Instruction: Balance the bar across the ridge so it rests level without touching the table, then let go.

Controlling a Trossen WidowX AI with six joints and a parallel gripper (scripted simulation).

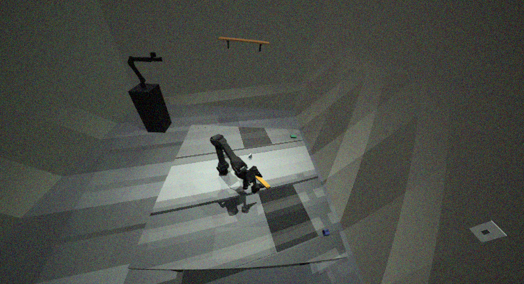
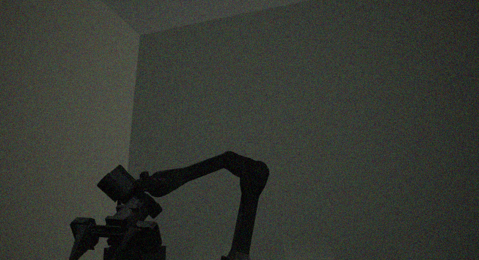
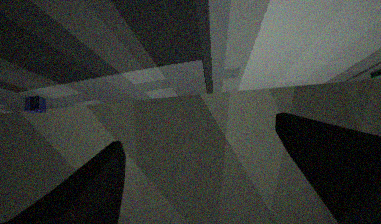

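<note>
Right now my gripper tip is 10 mm past the bar, 130 mm to the right of it and 160 mm above it. From my gripper tip the other things lie so: green block: 430 mm ahead, 690 mm to the left, 160 mm below; blue block: 430 mm ahead, 310 mm to the right, 150 mm below.
</note>
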